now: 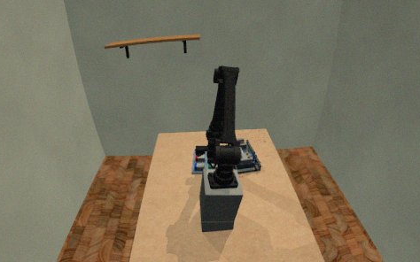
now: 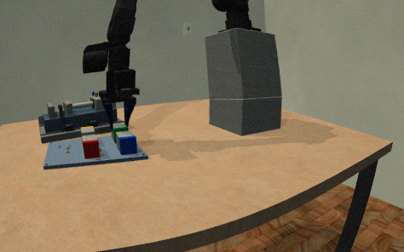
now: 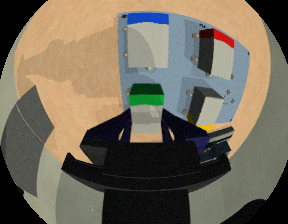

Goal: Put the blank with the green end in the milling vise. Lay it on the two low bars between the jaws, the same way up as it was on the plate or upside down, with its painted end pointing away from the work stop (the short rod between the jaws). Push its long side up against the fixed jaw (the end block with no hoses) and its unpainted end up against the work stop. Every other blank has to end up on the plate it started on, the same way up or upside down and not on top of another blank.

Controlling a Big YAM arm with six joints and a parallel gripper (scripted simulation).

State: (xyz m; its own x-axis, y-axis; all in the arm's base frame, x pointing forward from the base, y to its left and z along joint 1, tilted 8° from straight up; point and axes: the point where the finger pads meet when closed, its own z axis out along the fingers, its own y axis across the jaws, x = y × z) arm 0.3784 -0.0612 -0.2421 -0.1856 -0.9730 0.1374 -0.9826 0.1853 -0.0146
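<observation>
My hand is 20 mm above the green-ended blank. Round my hand: yellow-ended blank: 90 mm ahead, 20 mm to the right, 20 mm below; blue-ended blank: 90 mm to the left, 20 mm below, 20 mm ahead; plate: 100 mm ahead, 40 mm below, 30 mm to the left.
</observation>
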